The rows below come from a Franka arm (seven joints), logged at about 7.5 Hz.
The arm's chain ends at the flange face. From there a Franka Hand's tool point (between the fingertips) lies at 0.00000 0.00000 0.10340 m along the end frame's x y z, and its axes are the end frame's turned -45 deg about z.
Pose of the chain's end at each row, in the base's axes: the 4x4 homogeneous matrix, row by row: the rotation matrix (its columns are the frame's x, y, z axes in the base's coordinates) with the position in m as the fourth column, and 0 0 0 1 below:
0.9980 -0.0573 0.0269 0.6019; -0.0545 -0.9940 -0.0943 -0.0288; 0.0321 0.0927 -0.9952 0.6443; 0 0 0 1
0.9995 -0.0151 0.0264 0.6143; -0.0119 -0.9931 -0.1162 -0.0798; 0.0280 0.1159 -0.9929 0.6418; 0 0 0 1
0.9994 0.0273 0.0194 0.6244; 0.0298 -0.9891 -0.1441 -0.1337; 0.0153 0.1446 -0.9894 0.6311; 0 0 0 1
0.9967 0.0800 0.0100 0.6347; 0.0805 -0.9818 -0.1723 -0.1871; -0.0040 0.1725 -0.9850 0.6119; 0 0 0 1
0.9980 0.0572 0.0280 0.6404; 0.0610 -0.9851 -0.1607 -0.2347; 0.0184 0.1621 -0.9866 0.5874; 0 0 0 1
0.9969 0.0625 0.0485 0.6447; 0.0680 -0.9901 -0.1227 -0.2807; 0.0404 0.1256 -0.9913 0.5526; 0 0 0 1
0.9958 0.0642 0.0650 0.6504; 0.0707 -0.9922 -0.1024 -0.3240; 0.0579 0.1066 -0.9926 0.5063; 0 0 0 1
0.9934 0.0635 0.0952 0.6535; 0.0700 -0.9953 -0.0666 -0.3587; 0.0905 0.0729 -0.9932 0.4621; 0 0 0 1
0.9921 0.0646 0.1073 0.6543; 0.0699 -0.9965 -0.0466 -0.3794; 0.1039 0.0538 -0.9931 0.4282; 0 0 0 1
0.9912 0.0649 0.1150 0.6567; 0.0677 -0.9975 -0.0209 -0.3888; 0.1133 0.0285 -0.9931 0.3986; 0 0 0 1
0.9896 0.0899 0.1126 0.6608; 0.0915 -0.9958 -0.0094 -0.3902; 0.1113 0.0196 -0.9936 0.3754; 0 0 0 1
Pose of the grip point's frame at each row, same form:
0.7462 0.6652 0.0269 0.6047; 0.6643 -0.7414 -0.0943 -0.0386; -0.0429 0.0882 -0.9952 0.5414; 0 0 0 1
0.7174 0.6961 0.0264 0.6170; 0.6938 -0.7106 -0.1162 -0.0918; -0.0622 0.1018 -0.9929 0.5391; 0 0 0 1
0.6874 0.7260 0.0194 0.6264; 0.7205 -0.6783 -0.1441 -0.1486; -0.0914 0.1131 -0.9894 0.5288; 0 0 0 1
0.6482 0.7613 0.0100 0.6357; 0.7512 -0.6373 -0.1723 -0.2049; -0.1248 0.1191 -0.9850 0.5101; 0 0 0 1
0.6652 0.7461 0.0280 0.6433; 0.7397 -0.6534 -0.1607 -0.2513; -0.1016 0.1276 -0.9866 0.4854; 0 0 0 1
0.6607 0.7491 0.0485 0.6497; 0.7482 -0.6520 -0.1227 -0.2934; -0.0602 0.1174 -0.9913 0.4501; 0 0 0 1
0.6587 0.7495 0.0650 0.6571; 0.7516 -0.6516 -0.1024 -0.3346; -0.0344 0.1163 -0.9926 0.4037; 0 0 0 1
0.6575 0.7473 0.0952 0.6633; 0.7533 -0.6543 -0.0666 -0.3656; 0.0124 0.1155 -0.9932 0.3594; 0 0 0 1
0.6558 0.7472 0.1073 0.6654; 0.7541 -0.6552 -0.0466 -0.3842; 0.0354 0.1115 -0.9931 0.3255; 0 0 0 1
0.6550 0.7468 0.1150 0.6686; 0.7532 -0.6575 -0.0209 -0.3910; 0.0600 0.1003 -0.9931 0.2959; 0 0 0 1
0.6362 0.7633 0.1126 0.6724; 0.7688 -0.6394 -0.0094 -0.3912; 0.0648 0.0926 -0.9936 0.2727; 0 0 0 1

